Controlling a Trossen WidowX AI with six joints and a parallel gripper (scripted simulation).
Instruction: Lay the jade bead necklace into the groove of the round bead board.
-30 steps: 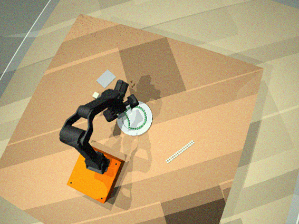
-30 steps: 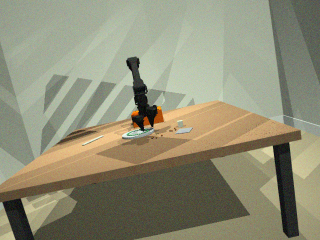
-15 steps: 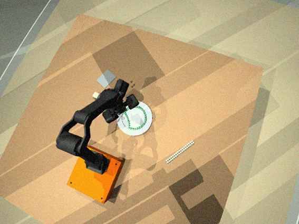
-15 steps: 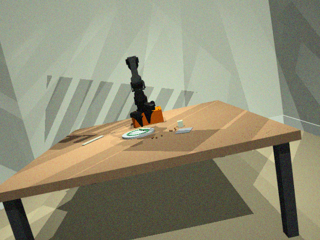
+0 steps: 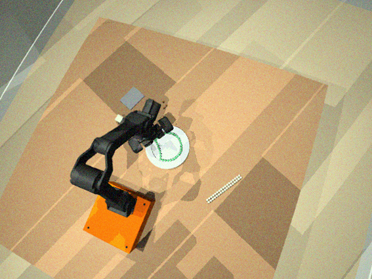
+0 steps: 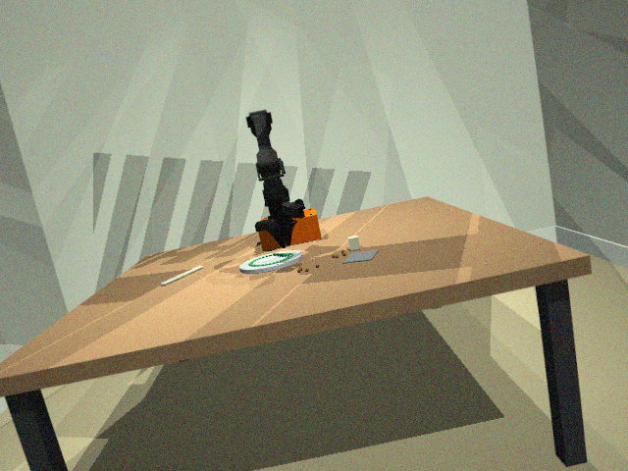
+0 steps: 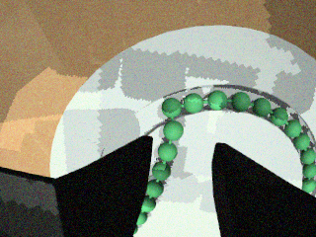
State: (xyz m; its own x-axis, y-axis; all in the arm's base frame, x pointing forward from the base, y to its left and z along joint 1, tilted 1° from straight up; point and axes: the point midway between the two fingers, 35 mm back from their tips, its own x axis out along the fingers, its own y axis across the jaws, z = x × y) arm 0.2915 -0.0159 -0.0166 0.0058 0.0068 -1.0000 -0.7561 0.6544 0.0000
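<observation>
Now: the round bead board 5 cm to the right of my gripper tip, 3 cm below it and 1 cm behind it. Round my gripper tip: grey flat plate 19 cm to the left, 18 cm ahead, 4 cm below; then small white cube 20 cm to the left, 5 cm ahead, 2 cm below.
</observation>
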